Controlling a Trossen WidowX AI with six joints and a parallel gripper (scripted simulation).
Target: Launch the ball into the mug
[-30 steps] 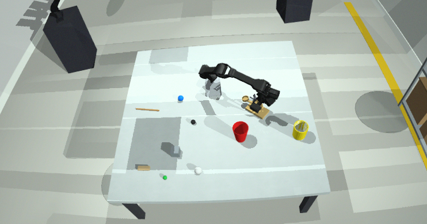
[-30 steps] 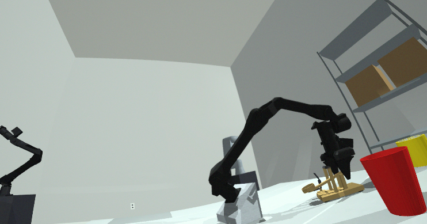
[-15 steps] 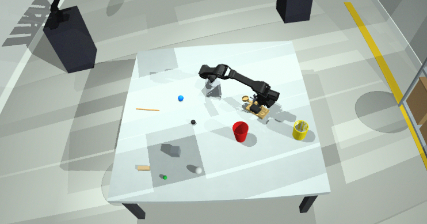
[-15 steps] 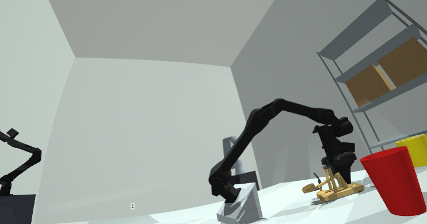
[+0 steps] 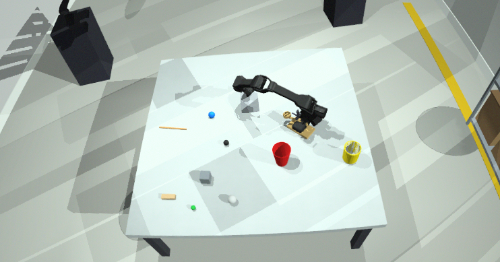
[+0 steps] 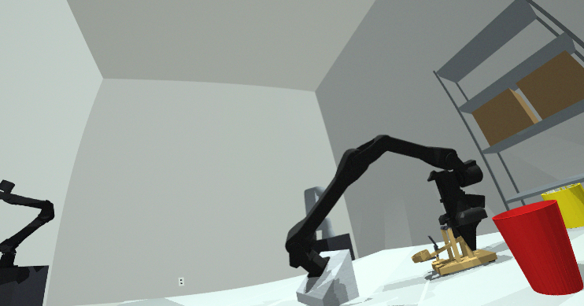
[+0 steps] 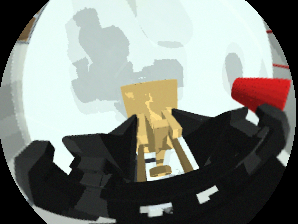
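My gripper tip is now 45 cm to the left of the black ball, 2 cm above it and 1 cm past it. The rest, counted from my gripper tip: yellow mug 23 cm ahead, 19 cm to the left, 1 cm below; wooden catapult 6 cm behind, 4 cm to the right, 2 cm above; red cup 17 cm to the right, 16 cm ahead.
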